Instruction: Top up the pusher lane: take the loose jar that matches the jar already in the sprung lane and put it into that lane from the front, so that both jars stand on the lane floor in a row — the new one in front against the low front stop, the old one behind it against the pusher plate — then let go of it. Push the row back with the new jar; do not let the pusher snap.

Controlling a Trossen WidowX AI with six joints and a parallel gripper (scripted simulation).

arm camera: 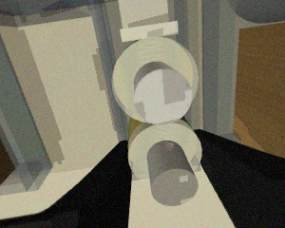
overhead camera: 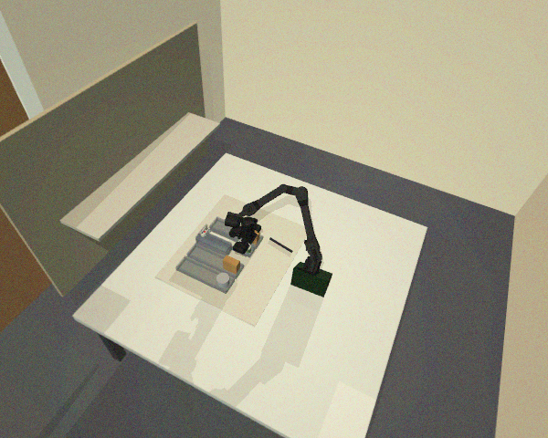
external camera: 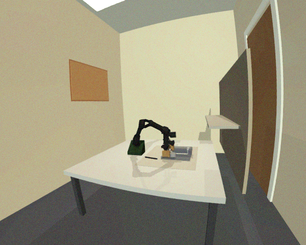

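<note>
Right now the pale mat is 4 cm below my gripper tip, 4 cm ahead of it and 2 cm to the left of it. From my gripper tip the other things lie so: thin black stick: 14 cm to the right, 11 cm behind, 3 cm below; shelf: 50 cm ahead, 33 cm above, 9 cm to the left; tall panel: 61 cm ahead, 36 cm above, 11 cm to the left.
</note>
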